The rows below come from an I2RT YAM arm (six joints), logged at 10 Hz.
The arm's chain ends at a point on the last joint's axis. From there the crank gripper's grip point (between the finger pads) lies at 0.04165 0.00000 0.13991 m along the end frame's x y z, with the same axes.
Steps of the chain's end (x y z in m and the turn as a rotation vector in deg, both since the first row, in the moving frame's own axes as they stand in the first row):
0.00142 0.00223 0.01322 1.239 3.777 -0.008
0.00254 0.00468 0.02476 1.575 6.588 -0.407
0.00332 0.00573 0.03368 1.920 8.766 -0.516
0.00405 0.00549 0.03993 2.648 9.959 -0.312
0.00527 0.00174 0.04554 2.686 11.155 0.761
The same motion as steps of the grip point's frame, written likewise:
0.01054 -0.00077 0.01014 1.239 3.777 -0.008
0.01830 0.00056 0.01900 1.575 6.588 -0.407
0.02413 0.00070 0.02562 1.920 8.766 -0.516
0.02759 -0.00107 0.03047 2.648 9.959 -0.312
0.03158 -0.00386 0.03470 2.686 11.155 0.761

